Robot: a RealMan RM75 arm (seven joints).
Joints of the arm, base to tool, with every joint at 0 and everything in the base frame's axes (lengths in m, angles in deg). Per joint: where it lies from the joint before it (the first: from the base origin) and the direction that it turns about. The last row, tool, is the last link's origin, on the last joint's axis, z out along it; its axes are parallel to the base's.
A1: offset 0 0 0.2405 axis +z
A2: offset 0 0 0 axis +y
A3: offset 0 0 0.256 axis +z
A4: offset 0 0 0 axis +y
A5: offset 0 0 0.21 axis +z
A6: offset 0 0 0 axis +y
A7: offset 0 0 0.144 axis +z
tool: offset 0 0 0
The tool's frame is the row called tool.
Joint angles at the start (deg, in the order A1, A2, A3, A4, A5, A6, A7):
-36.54, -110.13, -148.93, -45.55, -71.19, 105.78, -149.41
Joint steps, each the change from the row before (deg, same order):
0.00, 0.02, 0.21, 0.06, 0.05, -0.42, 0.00
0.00, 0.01, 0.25, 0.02, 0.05, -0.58, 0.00
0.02, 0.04, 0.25, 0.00, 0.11, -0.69, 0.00
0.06, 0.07, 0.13, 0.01, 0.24, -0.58, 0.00
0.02, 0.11, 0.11, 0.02, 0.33, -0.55, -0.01
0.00, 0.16, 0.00, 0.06, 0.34, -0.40, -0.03
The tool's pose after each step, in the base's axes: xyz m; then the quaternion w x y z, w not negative. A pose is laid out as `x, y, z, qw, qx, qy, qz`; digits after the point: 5 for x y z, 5 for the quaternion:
-0.21582, 0.35858, 0.10909, 0.05031, 0.73740, 0.59031, 0.32441
-0.21625, 0.35979, 0.10856, 0.04650, 0.73683, 0.59167, 0.32380
-0.21706, 0.36121, 0.10825, 0.04130, 0.73610, 0.59341, 0.32299
-0.21844, 0.36224, 0.10822, 0.03601, 0.73511, 0.59565, 0.32173
-0.21984, 0.36335, 0.10836, 0.03056, 0.73438, 0.59793, 0.31974
-0.22125, 0.36426, 0.10896, 0.02587, 0.73358, 0.60006, 0.31799

